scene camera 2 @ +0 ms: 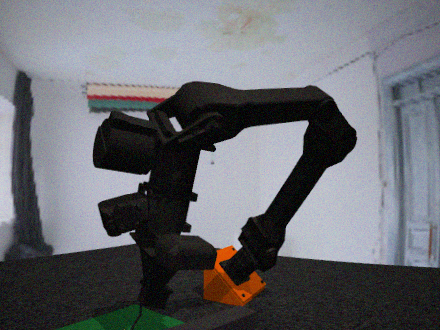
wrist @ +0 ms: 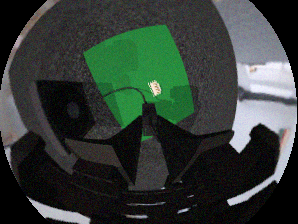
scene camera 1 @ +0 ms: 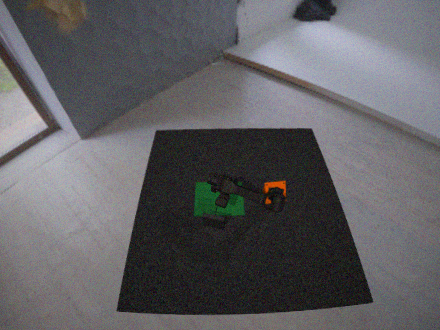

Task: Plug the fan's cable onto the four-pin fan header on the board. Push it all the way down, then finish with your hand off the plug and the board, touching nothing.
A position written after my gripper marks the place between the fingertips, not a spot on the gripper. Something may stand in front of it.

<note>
In view: my gripper (scene camera 2: 151,290), a black fan (wrist: 63,111) and a green board (scene camera 1: 205,199).
My gripper shows as well in the wrist view (wrist: 149,118). The green board is seen too in the wrist view (wrist: 136,58).
</note>
